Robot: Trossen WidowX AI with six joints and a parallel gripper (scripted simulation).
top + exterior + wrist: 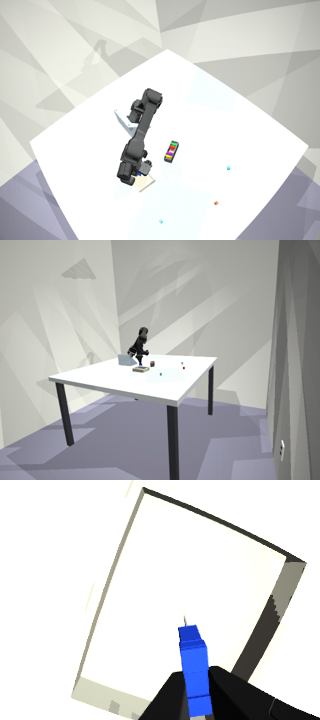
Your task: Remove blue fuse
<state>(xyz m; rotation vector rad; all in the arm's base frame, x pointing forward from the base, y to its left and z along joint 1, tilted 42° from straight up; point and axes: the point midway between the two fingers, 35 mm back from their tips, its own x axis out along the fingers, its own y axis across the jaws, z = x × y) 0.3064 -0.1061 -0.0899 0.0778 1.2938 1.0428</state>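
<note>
My gripper tip is 10 mm above the blue fuse. Round my gripper tip: beige tray: 70 mm below.
</note>
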